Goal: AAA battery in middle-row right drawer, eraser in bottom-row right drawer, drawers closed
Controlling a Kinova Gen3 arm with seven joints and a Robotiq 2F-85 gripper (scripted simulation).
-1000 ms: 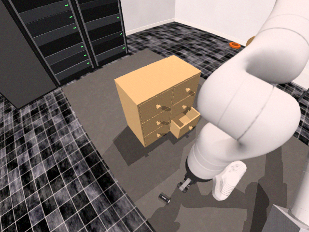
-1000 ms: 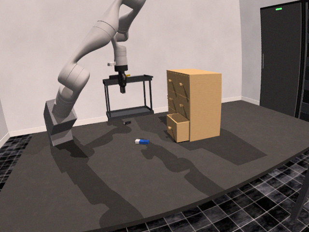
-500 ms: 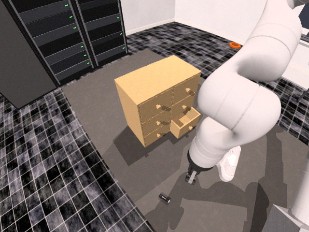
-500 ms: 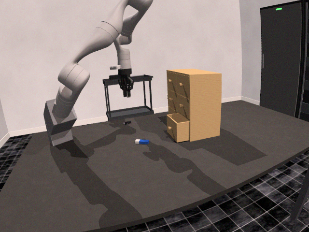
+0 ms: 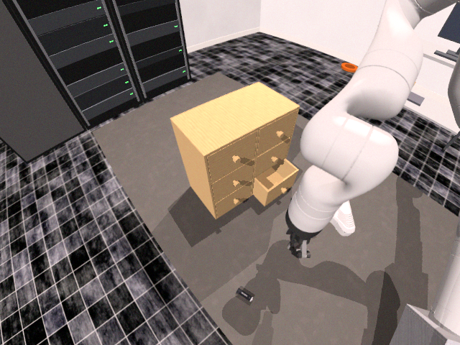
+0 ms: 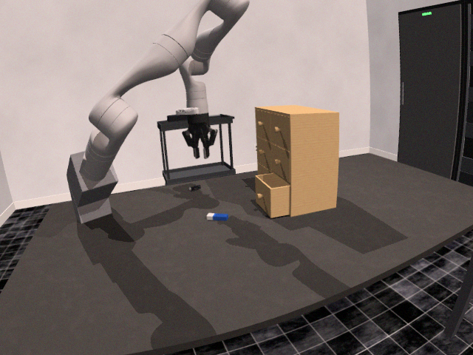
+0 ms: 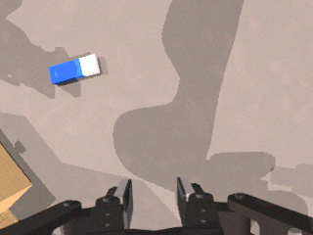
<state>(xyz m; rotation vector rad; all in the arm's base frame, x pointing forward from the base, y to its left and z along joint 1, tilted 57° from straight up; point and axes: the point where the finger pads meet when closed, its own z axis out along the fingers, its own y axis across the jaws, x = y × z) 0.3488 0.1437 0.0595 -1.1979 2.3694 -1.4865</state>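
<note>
My hand is 180 mm above the white eraser, 160 mm to the left of it and 20 mm past it. From my hand the other things lie so: green AAA battery (290 mm ahead, 190 mm to the right, 60 mm below); then dark AAA battery (180 mm below, 150 mm to the left, 10 mm ahead).
</note>
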